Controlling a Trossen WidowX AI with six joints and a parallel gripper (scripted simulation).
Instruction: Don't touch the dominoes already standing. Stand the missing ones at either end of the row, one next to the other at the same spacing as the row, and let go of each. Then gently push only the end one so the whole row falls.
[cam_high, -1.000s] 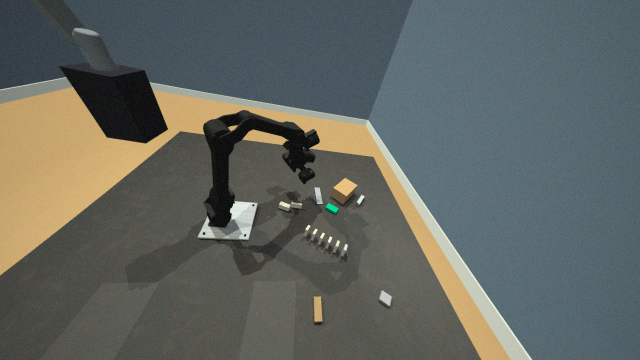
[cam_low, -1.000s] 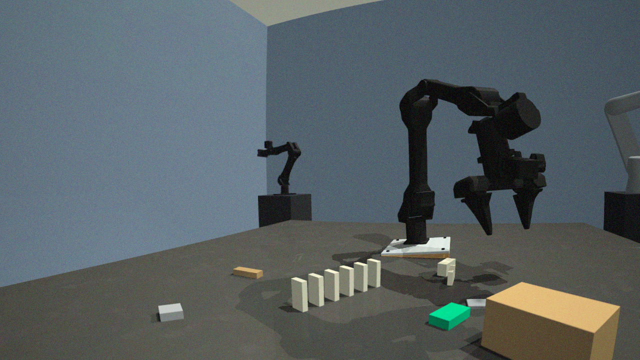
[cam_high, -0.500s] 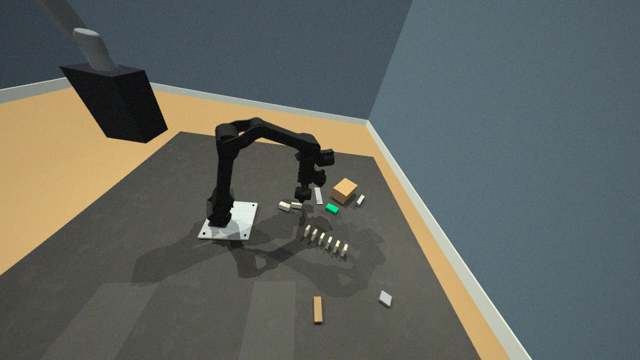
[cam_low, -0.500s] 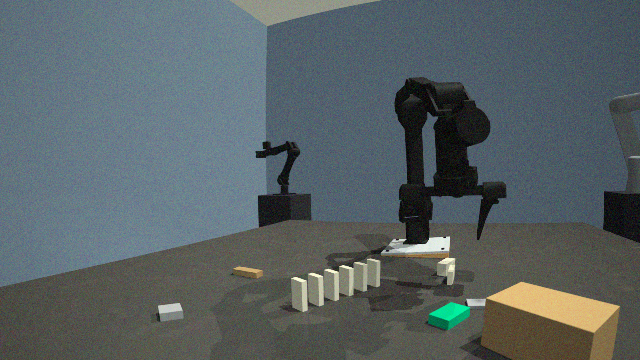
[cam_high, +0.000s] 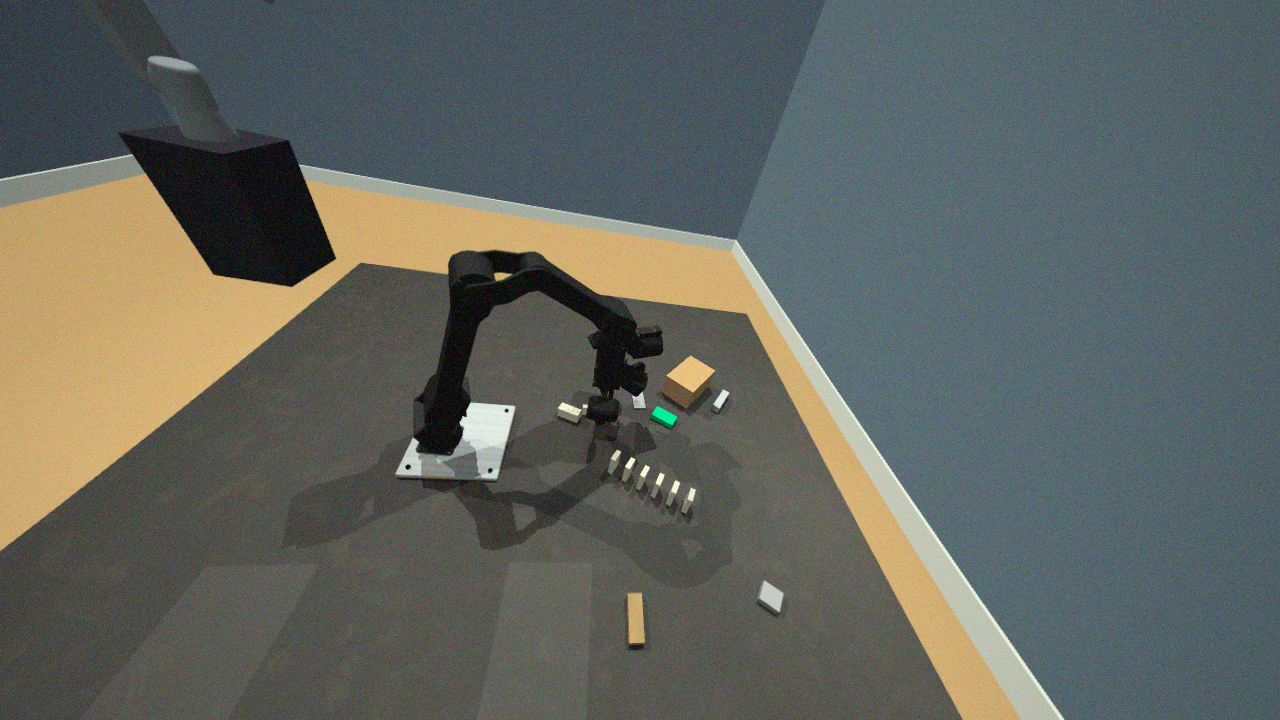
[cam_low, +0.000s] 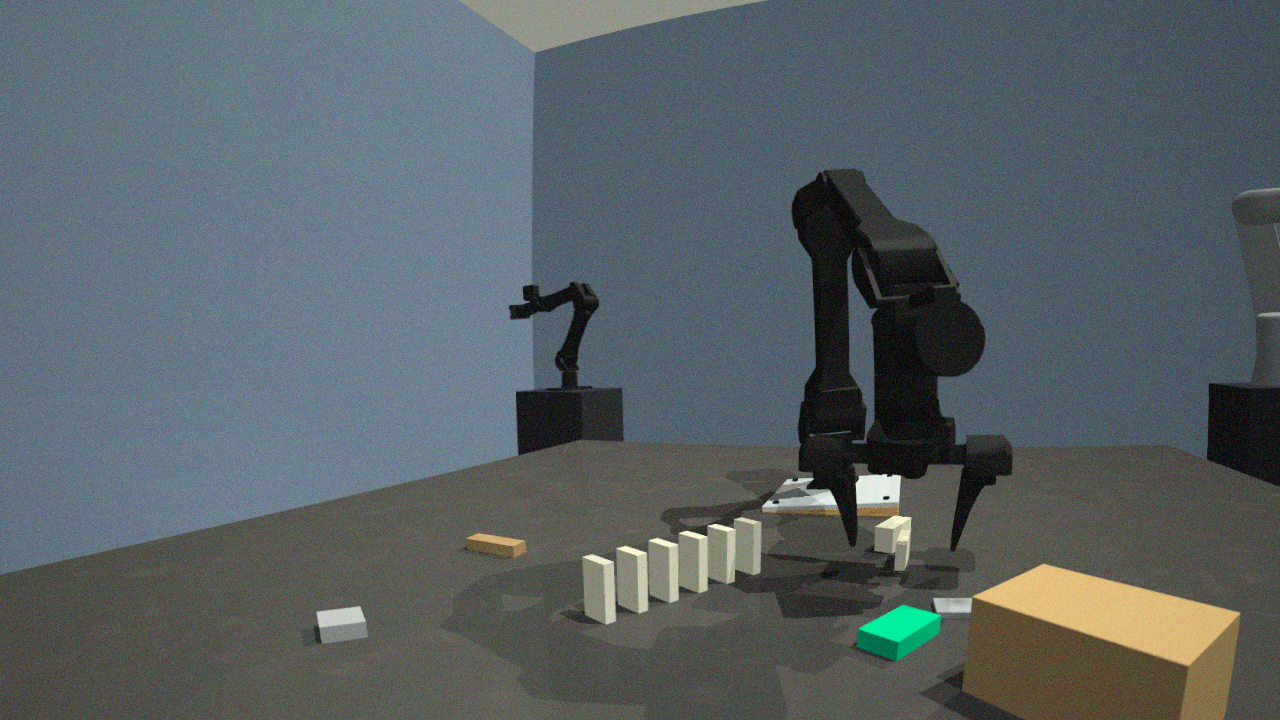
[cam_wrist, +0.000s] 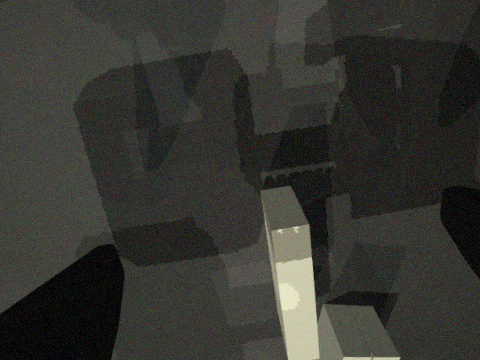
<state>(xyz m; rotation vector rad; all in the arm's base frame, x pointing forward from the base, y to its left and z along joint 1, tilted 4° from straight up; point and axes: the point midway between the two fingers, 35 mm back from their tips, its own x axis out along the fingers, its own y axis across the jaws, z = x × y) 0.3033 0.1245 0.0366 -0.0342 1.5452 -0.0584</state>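
Right now my gripper tip is 80 mm short of the flat grey strip, 90 mm to the right of it and 20 mm above it. From my gripper tip the other things lie so: green block: 150 mm ahead, 10 mm to the left, 10 mm below; then tan box: 220 mm ahead, 130 mm to the left, 10 mm above; then tan bar: 90 mm ahead, 390 mm to the right, 10 mm below.
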